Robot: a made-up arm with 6 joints.
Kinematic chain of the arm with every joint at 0, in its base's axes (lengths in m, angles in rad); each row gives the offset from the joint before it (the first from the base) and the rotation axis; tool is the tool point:
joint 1: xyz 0 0 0.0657 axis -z
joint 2: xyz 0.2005 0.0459 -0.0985 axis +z
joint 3: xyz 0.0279 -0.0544 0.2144 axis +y
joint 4: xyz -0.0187 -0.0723 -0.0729 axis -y
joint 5: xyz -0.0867 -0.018 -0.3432 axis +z
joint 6: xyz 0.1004 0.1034 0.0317 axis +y
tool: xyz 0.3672 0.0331 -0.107
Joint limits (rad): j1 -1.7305..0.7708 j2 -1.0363..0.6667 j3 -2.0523..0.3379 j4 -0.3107..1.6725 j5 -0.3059..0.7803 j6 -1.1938..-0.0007
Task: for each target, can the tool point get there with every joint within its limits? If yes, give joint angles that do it. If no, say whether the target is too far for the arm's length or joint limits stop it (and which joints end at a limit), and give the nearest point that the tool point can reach.
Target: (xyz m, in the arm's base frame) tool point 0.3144 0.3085 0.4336
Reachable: yes | joints 0.0102 0.3574 -1.0403 0.8697 0.5298 -0.5513
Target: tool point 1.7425 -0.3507 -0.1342
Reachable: no: too far | nearest point 0.8591 -0.1729 0.0502 | short by 0.920 m
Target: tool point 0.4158 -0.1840 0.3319
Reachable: yes | joints 0.2361 -0.8505 -0.5928 0.5856 0.2748 -0.8528
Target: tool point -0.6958 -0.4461 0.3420
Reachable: no: joint limits stop it (at a limit: joint 1, joint 2, joint 3, joint 4, joint 6) | nearest point -0.3594 -0.1935 0.3279 | short by 0.421 m
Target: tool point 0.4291 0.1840 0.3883
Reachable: yes | joints 0.4344 0.4153 -0.3220 1.4543 0.5808 -0.4615
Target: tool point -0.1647 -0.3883 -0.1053
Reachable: no: joint limits stop it (at a limit: joint 1, joint 2, joint 3, joint 5) | nearest point -0.0603 -0.4262 -0.1129 | short by 0.111 m
